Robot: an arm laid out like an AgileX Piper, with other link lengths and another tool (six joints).
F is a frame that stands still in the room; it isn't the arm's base.
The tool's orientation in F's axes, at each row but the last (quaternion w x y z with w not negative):
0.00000 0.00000 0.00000 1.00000
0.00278 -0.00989 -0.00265 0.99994
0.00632 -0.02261 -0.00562 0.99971
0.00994 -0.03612 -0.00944 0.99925
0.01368 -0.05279 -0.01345 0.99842
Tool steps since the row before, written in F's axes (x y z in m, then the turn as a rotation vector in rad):
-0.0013 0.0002 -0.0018 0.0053 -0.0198 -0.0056
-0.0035 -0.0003 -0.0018 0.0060 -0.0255 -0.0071
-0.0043 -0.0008 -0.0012 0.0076 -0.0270 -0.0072
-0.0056 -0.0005 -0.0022 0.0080 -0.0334 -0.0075
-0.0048 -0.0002 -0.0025 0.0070 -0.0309 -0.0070
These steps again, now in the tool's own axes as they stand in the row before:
0.0013 -0.0002 -0.0018 -0.0053 0.0198 -0.0056
0.0035 0.0003 -0.0017 -0.0060 0.0255 -0.0071
0.0043 0.0009 -0.0010 -0.0076 0.0270 -0.0072
0.0057 0.0007 -0.0018 -0.0081 0.0334 -0.0075
0.0050 0.0004 -0.0020 -0.0071 0.0309 -0.0069

